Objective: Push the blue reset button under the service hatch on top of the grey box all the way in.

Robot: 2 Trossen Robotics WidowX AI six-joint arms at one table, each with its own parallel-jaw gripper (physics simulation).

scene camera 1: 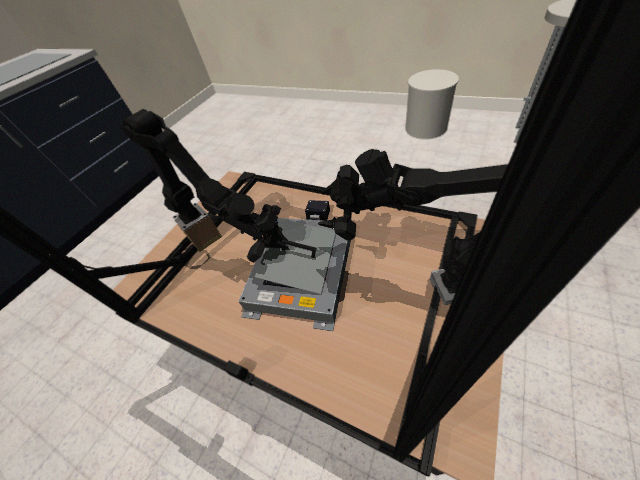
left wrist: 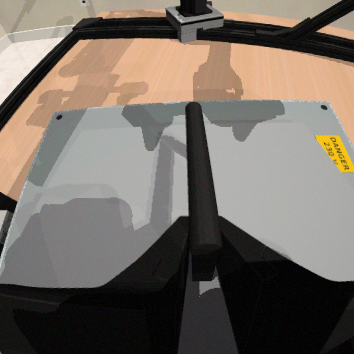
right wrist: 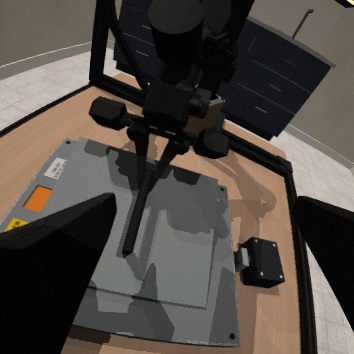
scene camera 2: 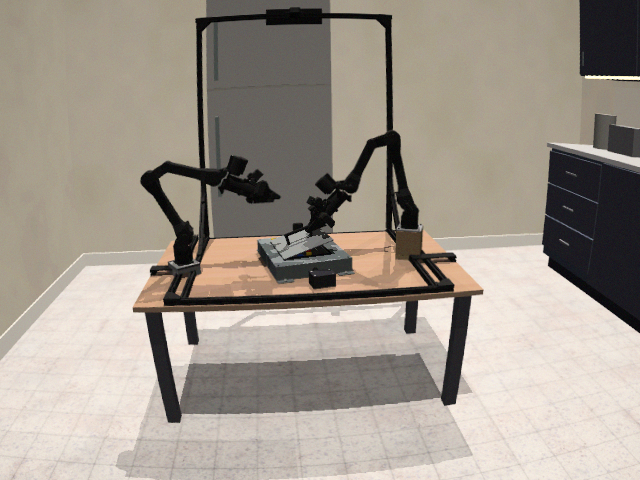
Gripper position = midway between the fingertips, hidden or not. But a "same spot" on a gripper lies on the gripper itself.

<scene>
The left gripper shows in scene camera 1 (288, 245), in the left wrist view, in the right wrist view and in scene camera 2 (306, 231). The right gripper shows in scene camera 1 (320, 208), in the right wrist view (206, 203) and in scene camera 2 (277, 199); in the left wrist view it is out of frame. One and the same spot on the left gripper: (left wrist: 145, 300) is (right wrist: 168, 141). The same spot on a service hatch: (scene camera 2: 298, 241) is (right wrist: 139, 223).
</scene>
